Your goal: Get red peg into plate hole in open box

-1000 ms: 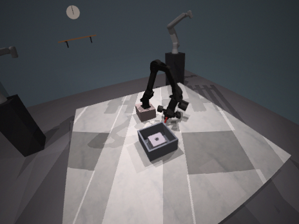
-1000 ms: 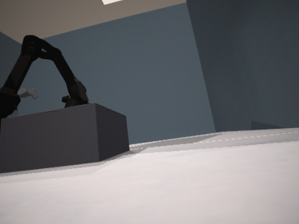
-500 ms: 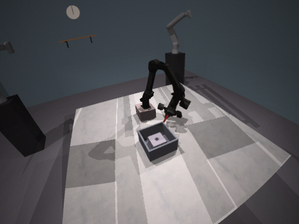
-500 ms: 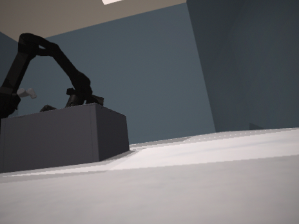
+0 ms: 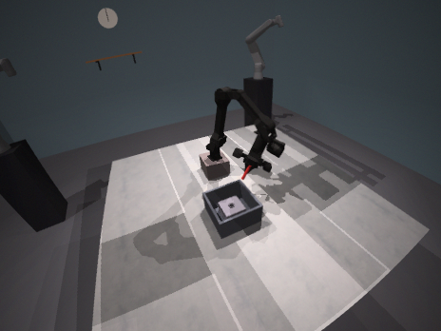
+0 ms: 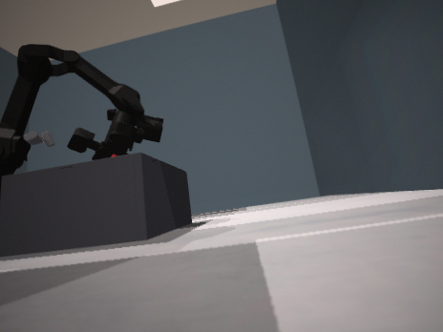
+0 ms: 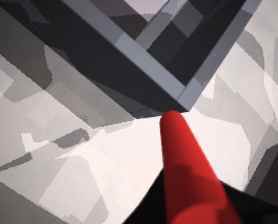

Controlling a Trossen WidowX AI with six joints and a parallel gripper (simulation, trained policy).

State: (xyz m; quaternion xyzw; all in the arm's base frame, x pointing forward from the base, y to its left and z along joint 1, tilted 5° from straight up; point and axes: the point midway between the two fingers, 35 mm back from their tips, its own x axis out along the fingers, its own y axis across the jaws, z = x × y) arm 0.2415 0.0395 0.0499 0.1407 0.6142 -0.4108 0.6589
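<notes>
My gripper tip is 20 mm short of the red peg and 30 mm below it. Also, from my gripper tip: dark box (90 mm ahead, 140 mm to the right, 80 mm below); then pale plate (90 mm ahead, 140 mm to the right, 60 mm below).
</notes>
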